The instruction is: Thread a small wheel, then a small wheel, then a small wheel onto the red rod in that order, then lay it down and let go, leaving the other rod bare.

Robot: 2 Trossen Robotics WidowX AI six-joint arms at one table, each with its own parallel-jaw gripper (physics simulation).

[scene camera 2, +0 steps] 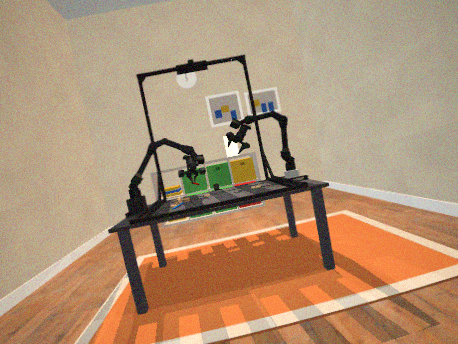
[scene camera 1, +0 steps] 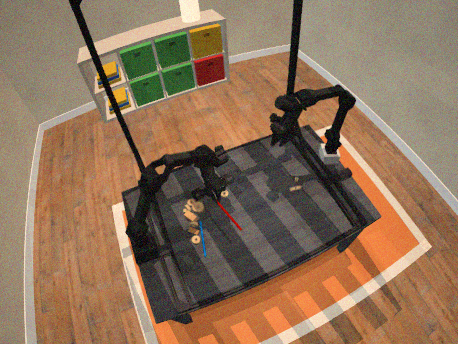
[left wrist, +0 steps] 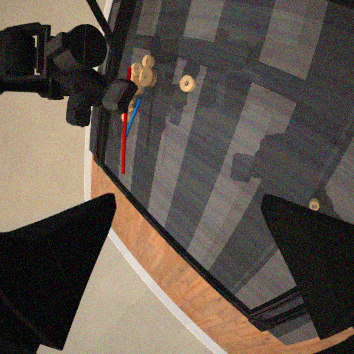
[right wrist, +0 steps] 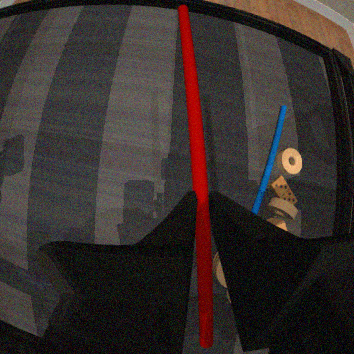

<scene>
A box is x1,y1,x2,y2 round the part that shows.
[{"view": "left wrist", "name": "my left gripper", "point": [190,201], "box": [0,192,353,353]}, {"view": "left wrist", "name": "my right gripper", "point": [125,110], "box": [63,68,137,126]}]
</scene>
